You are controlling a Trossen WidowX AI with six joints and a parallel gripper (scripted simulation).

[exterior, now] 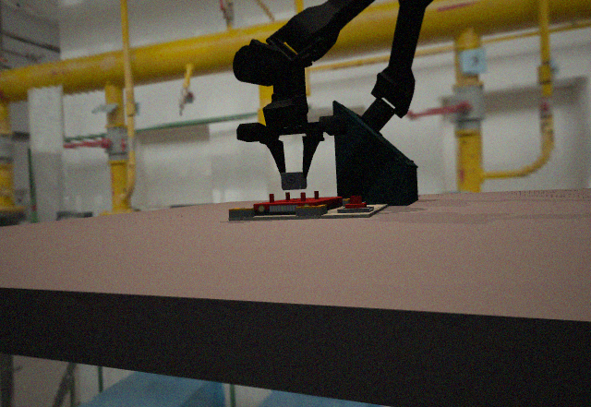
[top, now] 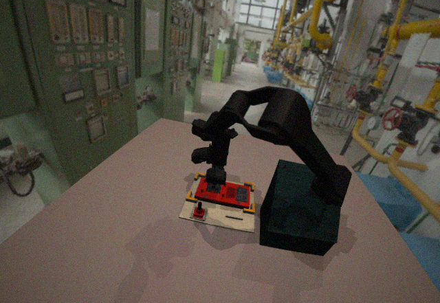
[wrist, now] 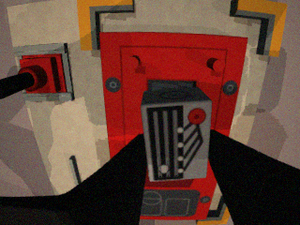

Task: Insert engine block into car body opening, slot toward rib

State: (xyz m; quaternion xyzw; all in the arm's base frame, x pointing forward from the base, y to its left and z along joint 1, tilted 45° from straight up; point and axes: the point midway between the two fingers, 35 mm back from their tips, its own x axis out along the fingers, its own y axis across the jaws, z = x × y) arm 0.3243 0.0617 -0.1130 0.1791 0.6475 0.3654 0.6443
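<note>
Right now the grey engine block is 1 cm below my gripper tip. Round my gripper tip: dark peg: 1 cm ahead, 11 cm to the left, 3 cm below; beige base plate: 3 cm behind, 1 cm to the left, 5 cm below.
</note>
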